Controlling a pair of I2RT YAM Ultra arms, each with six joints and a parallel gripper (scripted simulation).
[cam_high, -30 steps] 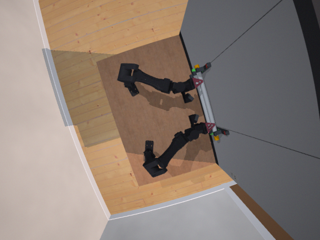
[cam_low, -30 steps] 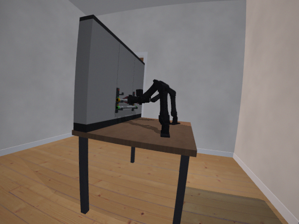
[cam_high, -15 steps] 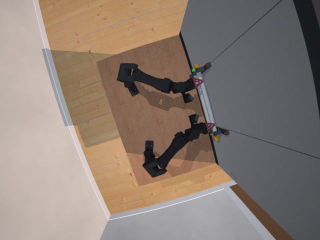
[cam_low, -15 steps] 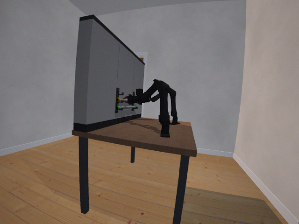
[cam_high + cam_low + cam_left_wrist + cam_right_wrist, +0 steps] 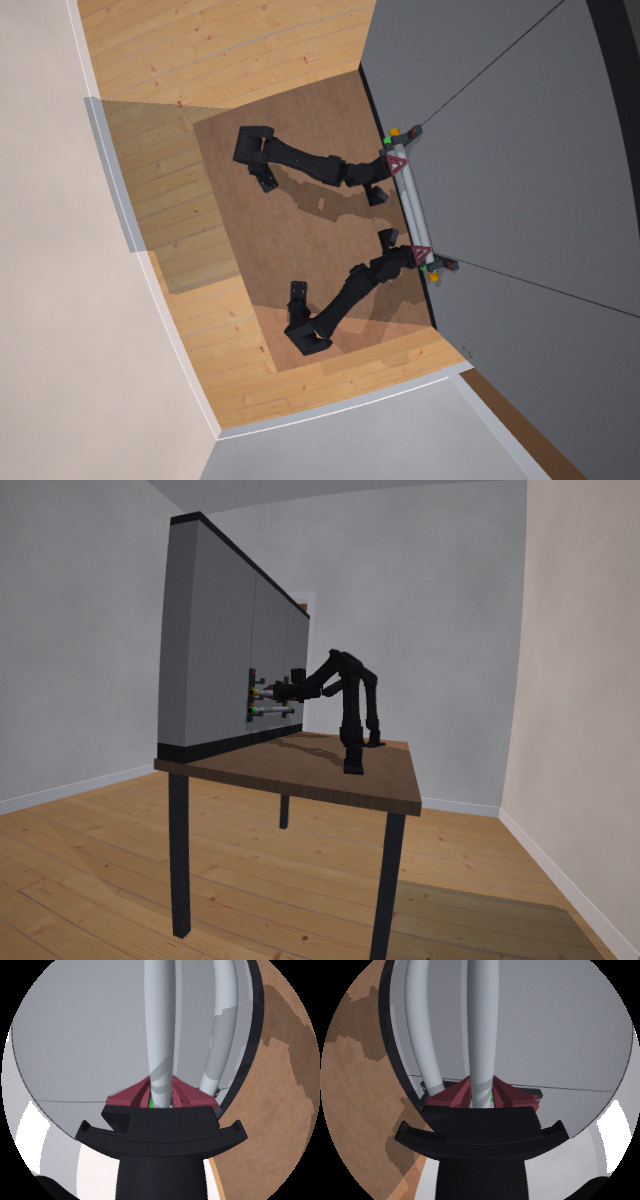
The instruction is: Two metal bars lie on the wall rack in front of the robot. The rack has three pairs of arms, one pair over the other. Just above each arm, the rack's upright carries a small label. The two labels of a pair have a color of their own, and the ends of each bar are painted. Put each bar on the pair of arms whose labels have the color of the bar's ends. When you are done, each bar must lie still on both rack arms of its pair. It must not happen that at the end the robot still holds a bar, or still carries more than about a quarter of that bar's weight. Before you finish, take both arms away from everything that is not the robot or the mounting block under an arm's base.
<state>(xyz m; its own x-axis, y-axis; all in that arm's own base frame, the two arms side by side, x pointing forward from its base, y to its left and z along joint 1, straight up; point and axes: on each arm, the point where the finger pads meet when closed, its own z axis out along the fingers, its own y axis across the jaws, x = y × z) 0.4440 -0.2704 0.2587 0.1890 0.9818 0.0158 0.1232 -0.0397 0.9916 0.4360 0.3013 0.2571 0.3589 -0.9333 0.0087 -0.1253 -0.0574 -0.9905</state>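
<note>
Now: the metal bar 1 cm ahead of my left hand and 15 cm to the right of it. From my left hand the other things lie so: green-ended bar (1 cm ahead, 14 cm to the right, 8 cm below); grey wall panel (11 cm ahead, 12 cm to the right, 17 cm above).
The metal bar lies 150 mm to the left of my right hand. From my right hand the other things lie so: green-ended bar 160 mm to the left, 80 mm below; grey wall panel 170 mm to the left, 170 mm above, 100 mm ahead.
</note>
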